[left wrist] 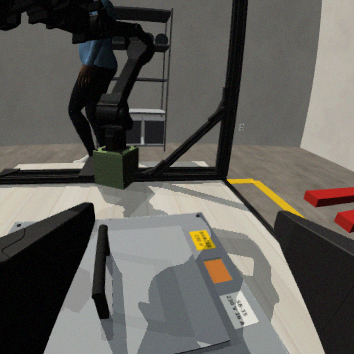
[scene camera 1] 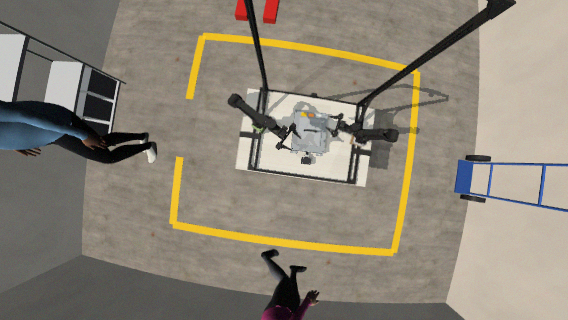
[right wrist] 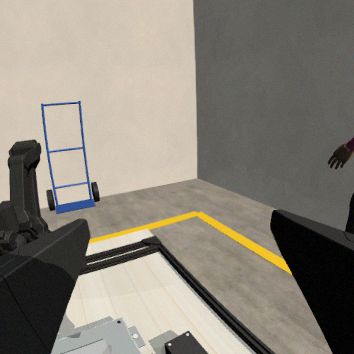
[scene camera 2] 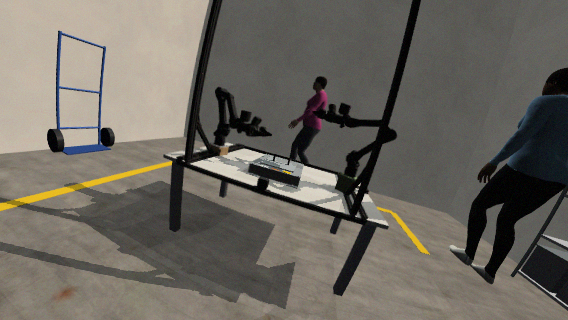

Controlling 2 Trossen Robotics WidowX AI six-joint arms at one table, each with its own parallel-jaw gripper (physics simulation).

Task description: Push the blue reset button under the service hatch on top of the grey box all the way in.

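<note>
The grey box [scene camera 1: 300, 145] [scene camera 2: 274, 173] [left wrist: 150, 223] [right wrist: 122, 336] lies on the table. Its service hatch [left wrist: 140, 250] is down flat, with a black upright handle [scene camera 1: 313, 130] [left wrist: 101, 270]. The blue button does not show in any view. My left gripper [scene camera 1: 336, 125] [scene camera 2: 269, 134] [left wrist: 187, 216] is open and empty, tilted down above the box's side at the right in scene camera 1. My right gripper [scene camera 1: 295, 141] [scene camera 2: 317, 114] [right wrist: 180, 224] is open and empty, higher above the box's opposite side.
A small black block [scene camera 1: 306, 160] [right wrist: 186, 343] stands beside the box. An orange square [left wrist: 218, 270], a yellow label [left wrist: 202, 240] and a white label [left wrist: 239, 310] mark the box's top. Black frame posts [scene camera 2: 200, 85] [left wrist: 235, 90] rise from the table. A green block [left wrist: 116, 167] carries the right arm.
</note>
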